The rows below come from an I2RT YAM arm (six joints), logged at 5 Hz.
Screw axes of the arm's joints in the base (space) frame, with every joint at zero. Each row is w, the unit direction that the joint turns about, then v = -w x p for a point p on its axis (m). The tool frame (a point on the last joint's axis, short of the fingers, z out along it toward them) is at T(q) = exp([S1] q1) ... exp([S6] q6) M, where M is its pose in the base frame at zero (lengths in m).
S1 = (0, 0, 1, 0.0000, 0.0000, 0.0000)
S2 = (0, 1, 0, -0.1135, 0.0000, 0.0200)
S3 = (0, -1, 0, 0.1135, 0.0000, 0.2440)
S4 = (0, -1, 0, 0.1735, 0.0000, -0.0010)
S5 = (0, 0, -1, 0.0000, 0.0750, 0.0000)
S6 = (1, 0, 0, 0.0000, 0.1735, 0.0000)
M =
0 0 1 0.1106
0 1 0 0.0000
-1 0 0 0.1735
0 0 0 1
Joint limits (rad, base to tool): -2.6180..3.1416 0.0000..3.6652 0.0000..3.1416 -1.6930..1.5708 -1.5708..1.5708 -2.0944..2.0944
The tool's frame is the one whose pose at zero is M.
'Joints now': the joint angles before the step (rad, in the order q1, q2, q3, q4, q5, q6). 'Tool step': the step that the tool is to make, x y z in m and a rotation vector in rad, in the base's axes. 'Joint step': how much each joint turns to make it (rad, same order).
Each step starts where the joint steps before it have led.
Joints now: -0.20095, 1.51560, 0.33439, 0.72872, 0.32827, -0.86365
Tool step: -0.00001, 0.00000, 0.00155, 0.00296, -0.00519, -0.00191
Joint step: -0.00001, -0.00768, 0.00154, -0.00621, 0.00000, 0.00462
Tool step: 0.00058, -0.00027, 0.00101, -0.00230, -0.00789, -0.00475
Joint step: 0.00002, -0.00004, 0.00156, 0.00610, 0.00460, 0.00153
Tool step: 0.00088, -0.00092, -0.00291, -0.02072, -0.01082, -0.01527
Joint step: -0.00003, 0.02906, -0.00614, 0.05354, 0.02144, -0.01071
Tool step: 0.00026, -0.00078, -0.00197, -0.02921, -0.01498, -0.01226
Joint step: 0.00000, 0.02612, -0.00920, 0.06295, 0.02146, -0.01994
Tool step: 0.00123, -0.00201, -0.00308, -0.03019, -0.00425, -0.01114
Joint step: -0.00458, 0.03525, -0.00305, 0.05832, 0.01688, -0.02603
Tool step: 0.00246, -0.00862, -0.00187, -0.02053, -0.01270, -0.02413
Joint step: -0.03063, 0.03984, 0.00916, 0.05521, 0.00006, -0.01995
